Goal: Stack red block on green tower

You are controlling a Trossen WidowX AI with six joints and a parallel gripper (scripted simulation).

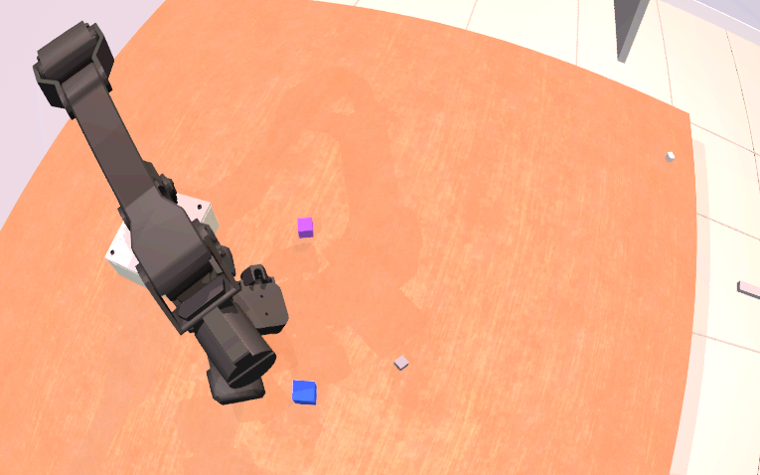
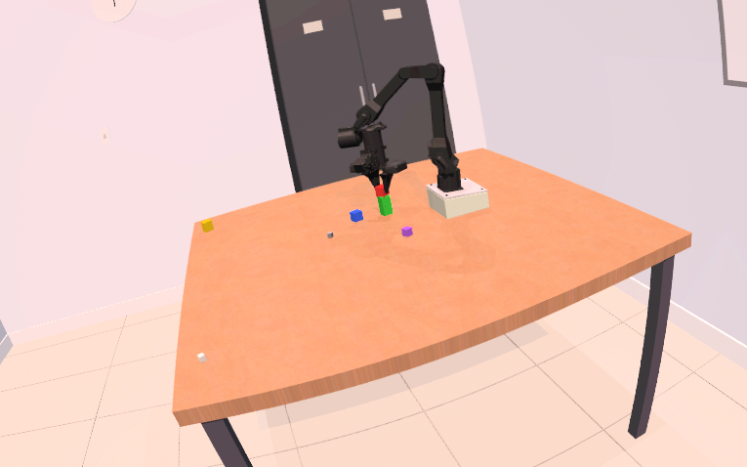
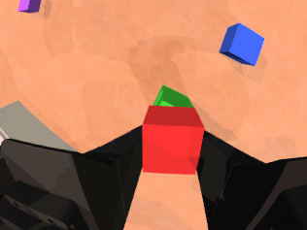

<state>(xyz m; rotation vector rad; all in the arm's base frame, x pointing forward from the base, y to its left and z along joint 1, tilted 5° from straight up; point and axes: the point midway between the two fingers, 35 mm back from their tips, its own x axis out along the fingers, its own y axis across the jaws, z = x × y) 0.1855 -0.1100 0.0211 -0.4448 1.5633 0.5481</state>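
Right now my gripper tip is 1 cm below the red block. Round my gripper tip: blue block 9 cm ahead, 2 cm to the right, 6 cm below; then small grey cube 19 cm ahead, 7 cm to the left, 6 cm below; then green block 3 cm below.
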